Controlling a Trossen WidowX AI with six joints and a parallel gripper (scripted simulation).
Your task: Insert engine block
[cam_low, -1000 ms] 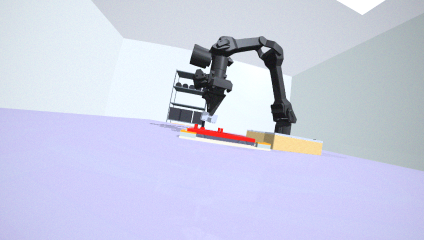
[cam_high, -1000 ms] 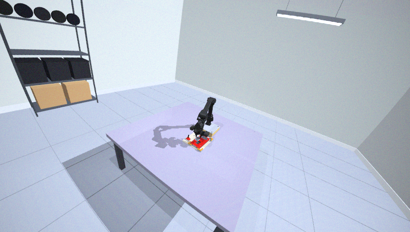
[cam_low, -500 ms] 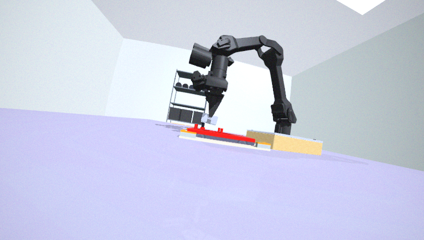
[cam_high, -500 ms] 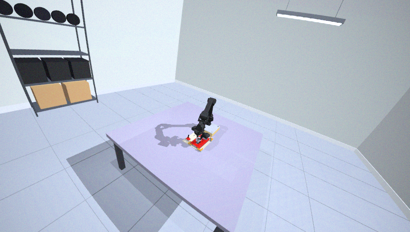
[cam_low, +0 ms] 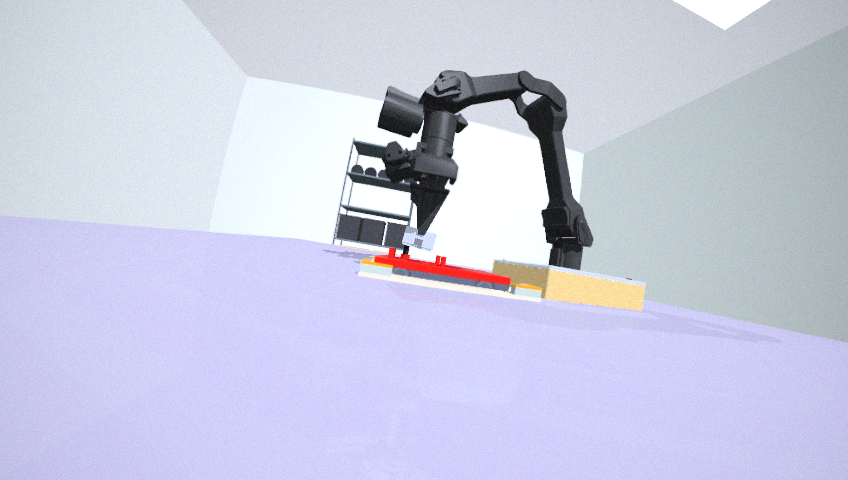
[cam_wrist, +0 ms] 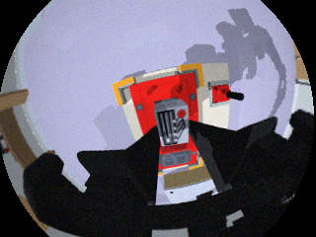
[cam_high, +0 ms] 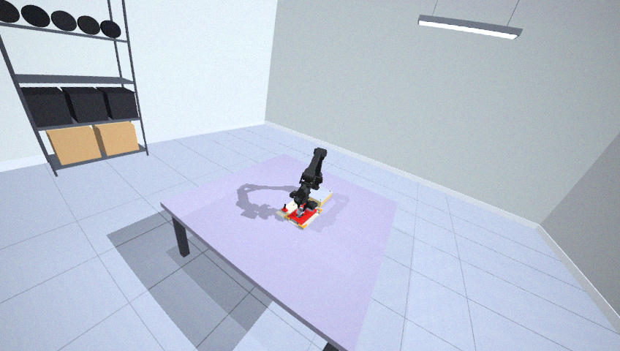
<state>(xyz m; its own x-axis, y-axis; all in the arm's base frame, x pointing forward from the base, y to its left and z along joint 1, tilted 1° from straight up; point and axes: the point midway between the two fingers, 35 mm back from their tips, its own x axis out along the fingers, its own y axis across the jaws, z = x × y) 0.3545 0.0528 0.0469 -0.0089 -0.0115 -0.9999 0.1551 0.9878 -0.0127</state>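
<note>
Now: gripper tip 10 mm above the grey engine block.
</note>
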